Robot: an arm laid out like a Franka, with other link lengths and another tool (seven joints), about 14 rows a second.
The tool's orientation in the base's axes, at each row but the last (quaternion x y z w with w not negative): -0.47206 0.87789 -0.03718 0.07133; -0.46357 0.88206 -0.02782 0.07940; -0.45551 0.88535 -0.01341 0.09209; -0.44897 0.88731 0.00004 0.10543; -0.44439 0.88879 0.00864 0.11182
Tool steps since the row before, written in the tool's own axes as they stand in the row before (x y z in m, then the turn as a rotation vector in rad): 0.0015 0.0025 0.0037 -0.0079 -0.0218 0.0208; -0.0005 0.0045 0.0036 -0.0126 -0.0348 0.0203; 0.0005 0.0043 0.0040 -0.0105 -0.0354 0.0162; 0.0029 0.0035 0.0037 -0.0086 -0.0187 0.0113; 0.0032 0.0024 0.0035 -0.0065 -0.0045 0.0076
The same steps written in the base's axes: -0.0023 0.0001 -0.0041 0.0256 -0.0054 -0.0169; -0.0028 0.0031 -0.0040 0.0387 -0.0089 -0.0143; -0.0030 0.0024 -0.0045 0.0373 -0.0112 -0.0105; -0.0038 0.0001 -0.0045 0.0220 -0.0032 -0.0077; -0.0031 -0.0007 -0.0043 0.0088 0.0033 -0.0057
